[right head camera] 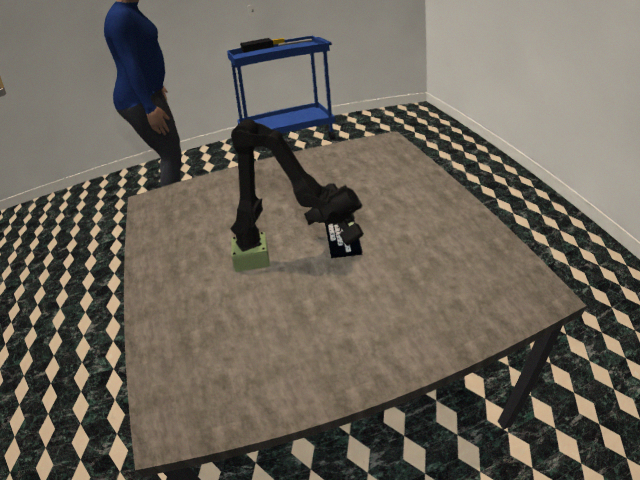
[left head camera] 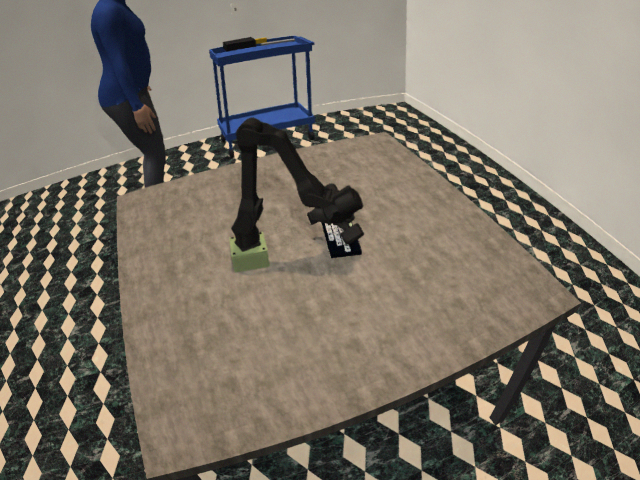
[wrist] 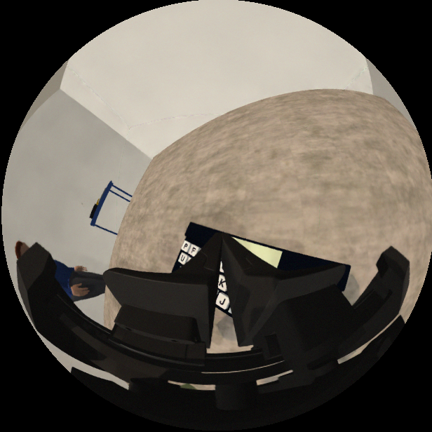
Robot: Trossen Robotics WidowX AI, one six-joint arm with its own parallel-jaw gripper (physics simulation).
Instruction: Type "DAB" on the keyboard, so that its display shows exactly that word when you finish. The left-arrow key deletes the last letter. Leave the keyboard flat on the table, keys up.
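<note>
The dark keyboard (left head camera: 338,252) (right head camera: 343,252) (wrist: 312,262) lies flat on the table, keys up, partly hidden under my gripper. In the wrist view white keys P, F, U, K and J show around my fingers. The pale display (wrist: 265,251) shows no letters on its visible part; my finger hides its left part, so I cannot read the whole word. My gripper (wrist: 220,237) is shut and empty, pointing down over the keyboard near the left end of the display. In the head views the fingertips are hidden, and I cannot tell whether they touch a key.
The large brown table (left head camera: 310,335) (right head camera: 310,335) carries the green arm base (left head camera: 250,259) (right head camera: 251,259), left of the keyboard in the head views. A blue cart (left head camera: 263,53) (right head camera: 281,54) and a person in blue (left head camera: 121,56) (right head camera: 135,56) stand beyond the table.
</note>
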